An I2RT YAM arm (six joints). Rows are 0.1 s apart.
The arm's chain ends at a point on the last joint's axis. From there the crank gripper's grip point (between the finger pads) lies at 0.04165 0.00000 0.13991 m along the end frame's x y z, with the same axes.
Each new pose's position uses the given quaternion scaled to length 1; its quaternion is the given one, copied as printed.
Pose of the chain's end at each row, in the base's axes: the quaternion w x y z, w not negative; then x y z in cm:
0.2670 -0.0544 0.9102 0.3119 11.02 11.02 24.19
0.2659 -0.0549 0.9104 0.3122 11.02 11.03 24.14
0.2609 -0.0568 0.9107 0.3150 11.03 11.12 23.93
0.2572 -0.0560 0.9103 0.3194 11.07 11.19 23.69
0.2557 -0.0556 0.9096 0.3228 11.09 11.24 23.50
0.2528 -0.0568 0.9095 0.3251 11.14 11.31 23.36
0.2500 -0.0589 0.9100 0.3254 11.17 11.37 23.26
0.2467 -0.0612 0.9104 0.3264 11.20 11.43 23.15
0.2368 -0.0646 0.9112 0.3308 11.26 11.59 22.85
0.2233 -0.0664 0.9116 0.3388 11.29 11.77 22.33
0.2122 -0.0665 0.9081 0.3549 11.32 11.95 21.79
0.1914 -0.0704 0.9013 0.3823 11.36 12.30 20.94
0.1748 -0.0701 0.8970 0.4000 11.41 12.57 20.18
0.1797 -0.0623 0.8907 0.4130 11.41 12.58 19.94
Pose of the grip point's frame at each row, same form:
0.2670 -0.0544 0.9102 0.3119 13.80 19.65 12.75
0.2659 -0.0549 0.9104 0.3122 13.76 19.67 12.70
0.2609 -0.0568 0.9107 0.3150 13.61 19.82 12.49
0.2572 -0.0560 0.9103 0.3194 13.53 19.99 12.31
0.2557 -0.0556 0.9096 0.3228 13.50 20.12 12.17
0.2528 -0.0568 0.9095 0.3251 13.45 20.24 12.05
0.2500 -0.0589 0.9100 0.3254 13.38 20.30 11.93
0.2467 -0.0612 0.9104 0.3264 13.30 20.37 11.81
0.2368 -0.0646 0.9112 0.3308 13.04 20.62 11.51
0.2233 -0.0664 0.9116 0.3388 12.64 20.95 11.06
0.2122 -0.0665 0.9081 0.3549 12.30 21.49 10.78
0.1914 -0.0704 0.9013 0.3823 11.62 22.40 10.40
0.1748 -0.0701 0.8970 0.4000 11.14 23.01 9.98
0.1797 -0.0623 0.8907 0.4130 11.30 23.34 10.08

